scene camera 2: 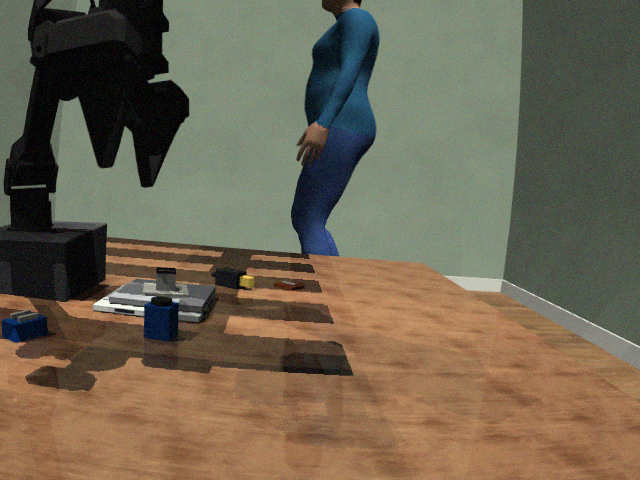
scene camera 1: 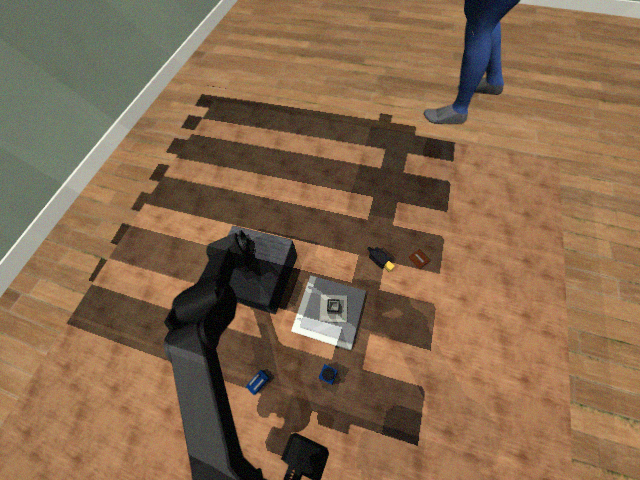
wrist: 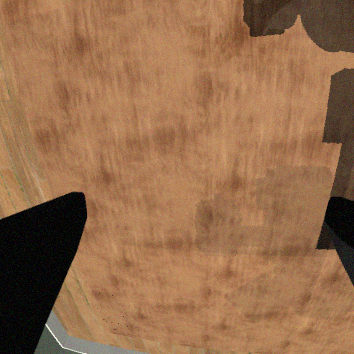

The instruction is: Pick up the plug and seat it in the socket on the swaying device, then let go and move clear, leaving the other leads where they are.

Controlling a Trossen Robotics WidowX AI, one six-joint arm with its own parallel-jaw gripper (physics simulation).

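A black plug with a yellow tip (scene camera 1: pixel 379 257) (scene camera 2: pixel 231 277) lies on the table behind the device in the second scene view. The device, a grey and white flat slab (scene camera 1: pixel 354 305) (scene camera 2: pixel 126 296), lies beside the arm's base. Its small upright square socket (scene camera 1: pixel 333 305) (scene camera 2: pixel 165 279) stands on a pale pad, and nothing is seated in it. My gripper (scene camera 2: pixel 127 175) (wrist: pixel 209 207) is open and empty, high above the table. Its fingers stand wide apart in the wrist view, with wood surface showing between them. The plug and the device do not show in the wrist view.
A blue block with a pale slotted top (scene camera 1: pixel 257 382) (scene camera 2: pixel 24 326) and a blue block with a round black top (scene camera 1: pixel 328 374) (scene camera 2: pixel 161 320) stand near the device. A red-brown piece (scene camera 1: pixel 419 258) (scene camera 2: pixel 288 285) lies beside the plug. A person (scene camera 1: pixel 478 56) (scene camera 2: pixel 343 103) stands beyond the table.
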